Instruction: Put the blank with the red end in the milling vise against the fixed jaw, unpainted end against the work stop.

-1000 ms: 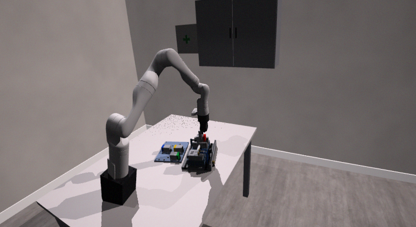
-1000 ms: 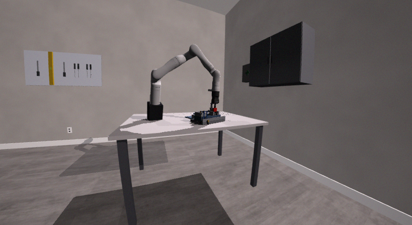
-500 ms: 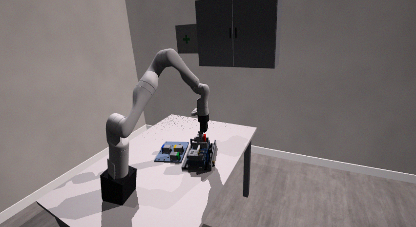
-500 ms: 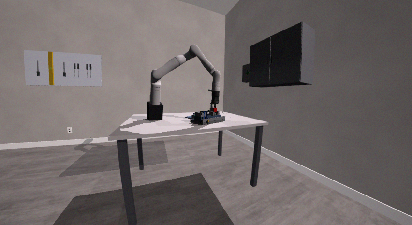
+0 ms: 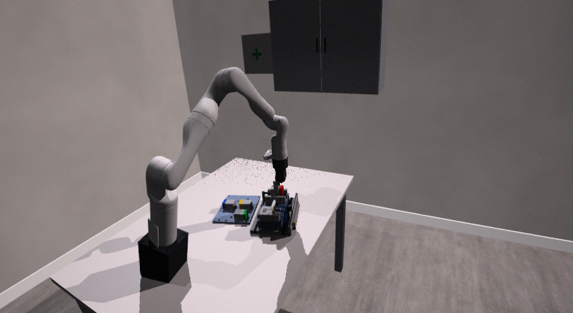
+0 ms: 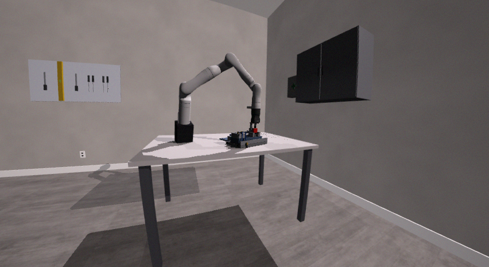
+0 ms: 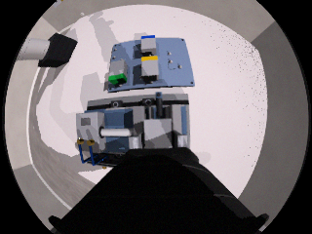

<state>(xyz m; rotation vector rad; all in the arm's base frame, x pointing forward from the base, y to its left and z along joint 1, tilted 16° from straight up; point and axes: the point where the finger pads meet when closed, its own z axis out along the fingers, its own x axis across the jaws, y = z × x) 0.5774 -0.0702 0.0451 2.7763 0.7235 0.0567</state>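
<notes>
The vise lies 9 cm below my hand, 6 cm behind it and 3 cm to the right of it. The rest, counted from my hand: rail 11 cm to the right, 9 cm below, 2 cm behind; then yellow blank 14 cm to the left, 10 cm below, 9 cm behind; then green-ended blank 17 cm behind, 10 cm to the left, 10 cm below.
</notes>
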